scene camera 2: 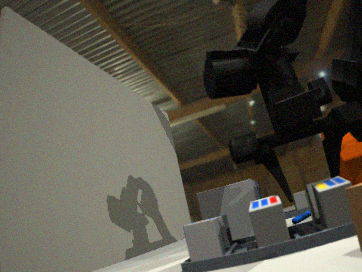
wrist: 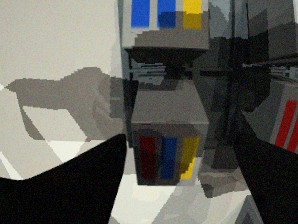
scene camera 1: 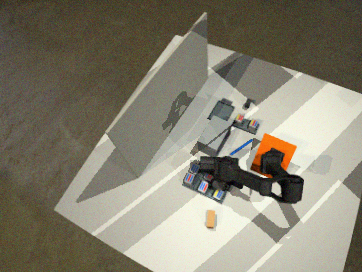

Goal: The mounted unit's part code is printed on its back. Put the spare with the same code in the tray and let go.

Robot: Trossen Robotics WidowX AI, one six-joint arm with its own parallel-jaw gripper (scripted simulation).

Scene:
same spot on wall panel: (scene camera 2: 96, 172) = (scene camera 1: 158, 122)

